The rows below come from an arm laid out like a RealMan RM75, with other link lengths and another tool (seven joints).
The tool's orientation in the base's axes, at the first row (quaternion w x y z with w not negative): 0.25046 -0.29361 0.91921 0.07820
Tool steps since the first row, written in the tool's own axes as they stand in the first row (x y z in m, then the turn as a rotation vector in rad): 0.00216 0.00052 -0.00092 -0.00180 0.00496 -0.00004; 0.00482 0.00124 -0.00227 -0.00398 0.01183 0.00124; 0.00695 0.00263 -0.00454 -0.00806 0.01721 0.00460; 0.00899 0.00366 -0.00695 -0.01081 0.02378 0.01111; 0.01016 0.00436 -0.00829 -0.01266 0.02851 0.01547; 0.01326 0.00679 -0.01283 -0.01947 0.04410 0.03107; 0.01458 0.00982 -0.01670 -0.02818 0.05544 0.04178; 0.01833 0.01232 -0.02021 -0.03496 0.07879 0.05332; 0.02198 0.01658 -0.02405 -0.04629 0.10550 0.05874; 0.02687 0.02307 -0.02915 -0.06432 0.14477 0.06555
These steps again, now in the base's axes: -0.00220 -0.00092 -0.00030 -0.00162 0.00493 0.00093; -0.00504 -0.00206 -0.00049 -0.00354 0.01200 0.00091; -0.00828 -0.00266 0.00039 -0.00240 0.01941 0.00006; -0.01131 -0.00354 0.00143 -0.00157 0.02803 -0.00419; -0.01309 -0.00394 0.00199 -0.00120 0.03408 -0.00702; -0.01856 -0.00483 0.00433 0.00102 0.05474 -0.01708; -0.02284 -0.00415 0.00699 0.00501 0.07146 -0.02194; -0.02838 -0.00501 0.00810 0.00103 0.09725 -0.02854; -0.03500 -0.00448 0.00955 -0.00423 0.12628 -0.02756; -0.04431 -0.00312 0.01145 -0.01148 0.16930 -0.02443
